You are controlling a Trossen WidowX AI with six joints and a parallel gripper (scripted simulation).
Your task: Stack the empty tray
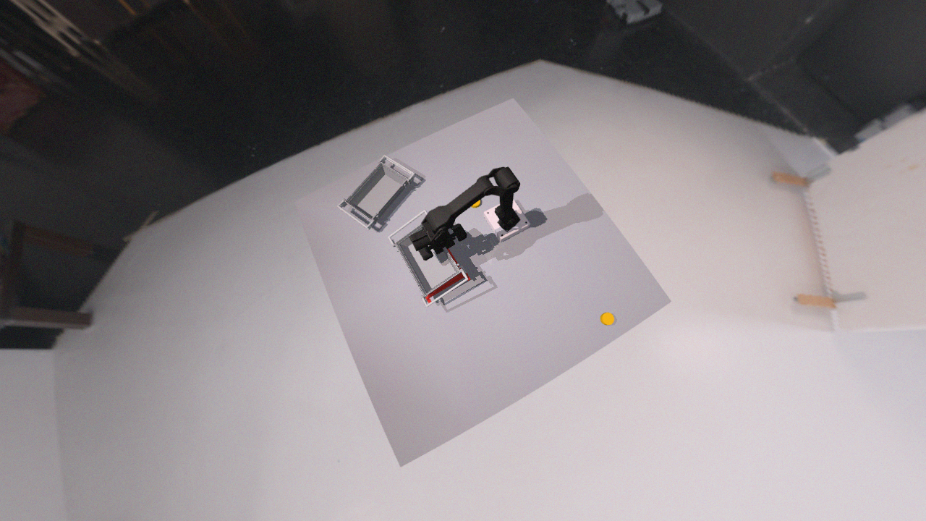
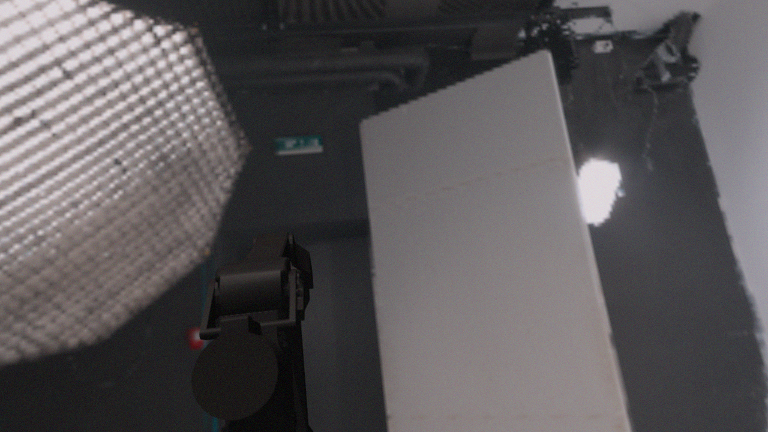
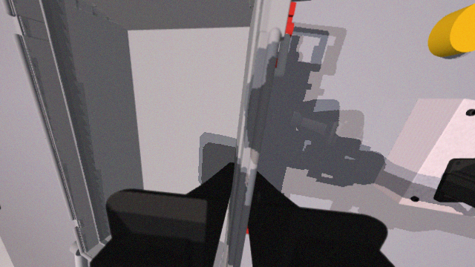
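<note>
Now: the grey tray 80 mm ahead of my gripper tip, 10 mm to the right of it and 10 mm above it.
</note>
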